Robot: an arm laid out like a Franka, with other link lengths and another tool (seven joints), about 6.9 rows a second.
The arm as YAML. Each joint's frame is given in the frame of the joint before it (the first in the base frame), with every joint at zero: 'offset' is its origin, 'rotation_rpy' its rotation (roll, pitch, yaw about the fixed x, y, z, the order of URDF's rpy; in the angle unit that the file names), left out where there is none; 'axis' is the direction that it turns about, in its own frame. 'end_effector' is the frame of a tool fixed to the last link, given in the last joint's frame.
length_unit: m
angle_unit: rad
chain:
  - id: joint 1
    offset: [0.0, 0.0, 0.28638]
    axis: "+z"
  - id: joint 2
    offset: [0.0, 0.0, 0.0]
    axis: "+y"
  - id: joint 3
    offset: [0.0, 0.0, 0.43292]
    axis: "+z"
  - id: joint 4
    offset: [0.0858, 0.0, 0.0]
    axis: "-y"
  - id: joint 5
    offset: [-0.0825, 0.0, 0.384]
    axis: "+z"
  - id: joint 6
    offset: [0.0, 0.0, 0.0]
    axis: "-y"
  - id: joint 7
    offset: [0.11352, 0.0, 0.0]
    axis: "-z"
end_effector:
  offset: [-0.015, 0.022, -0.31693]
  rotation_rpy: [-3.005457, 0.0, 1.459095]
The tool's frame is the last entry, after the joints.
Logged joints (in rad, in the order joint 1, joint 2, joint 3, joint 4, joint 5, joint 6, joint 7), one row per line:
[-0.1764, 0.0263, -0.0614, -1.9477, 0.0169, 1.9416, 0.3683]
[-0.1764, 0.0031, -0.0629, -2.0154, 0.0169, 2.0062, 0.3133]
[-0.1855, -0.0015, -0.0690, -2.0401, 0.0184, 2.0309, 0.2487]
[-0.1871, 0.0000, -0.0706, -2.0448, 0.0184, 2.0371, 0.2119]
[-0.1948, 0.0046, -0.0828, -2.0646, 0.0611, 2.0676, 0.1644]
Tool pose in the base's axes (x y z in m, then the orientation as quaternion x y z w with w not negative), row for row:
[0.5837, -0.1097, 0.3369, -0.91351, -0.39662, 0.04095, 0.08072]
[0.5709, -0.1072, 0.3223, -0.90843, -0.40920, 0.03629, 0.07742]
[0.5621, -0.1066, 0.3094, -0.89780, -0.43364, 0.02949, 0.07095]
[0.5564, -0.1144, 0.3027, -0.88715, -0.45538, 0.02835, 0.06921]
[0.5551, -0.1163, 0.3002, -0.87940, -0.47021, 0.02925, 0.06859]
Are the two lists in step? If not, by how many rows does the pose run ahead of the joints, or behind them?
The pose runs 1 row behind the joints: the pose in row i belongs to the joints in row i - 1.
